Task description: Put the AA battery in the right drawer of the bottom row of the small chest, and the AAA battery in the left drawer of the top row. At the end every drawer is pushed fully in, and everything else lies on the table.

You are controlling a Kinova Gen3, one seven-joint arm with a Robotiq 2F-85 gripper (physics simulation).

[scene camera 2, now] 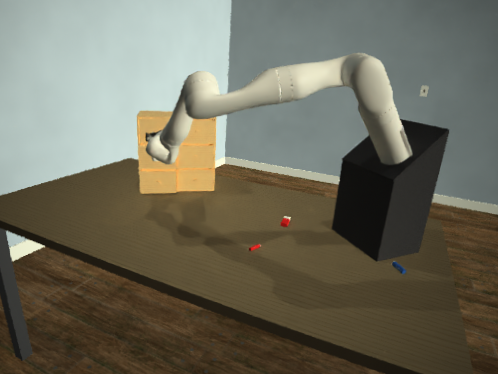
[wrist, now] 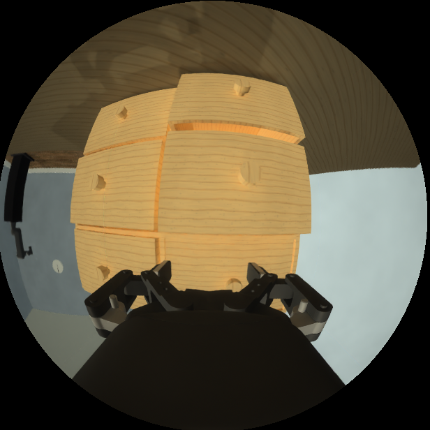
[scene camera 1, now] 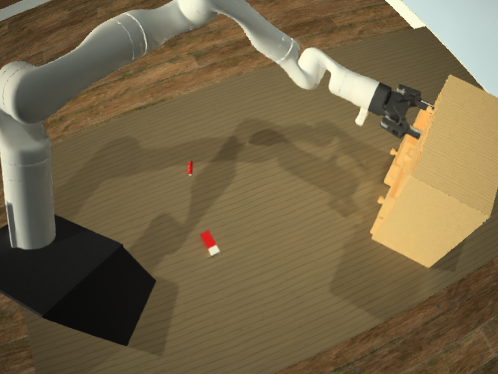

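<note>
The small chest stands at the table's far end. The wrist view shows it upside down. My gripper is open and empty at the front of its top left drawer; that drawer's knob shows between the fingers, nearer one of them. The middle left drawer and bottom left drawer stand out a little. A small red cylinder, seemingly the AAA battery, lies on the table. A blue cylinder, seemingly the AA battery, lies beside the black base.
A red-and-white block lies on the table. The black base carries the arm at the other end from the chest. A pale wall stands beyond the chest.
</note>
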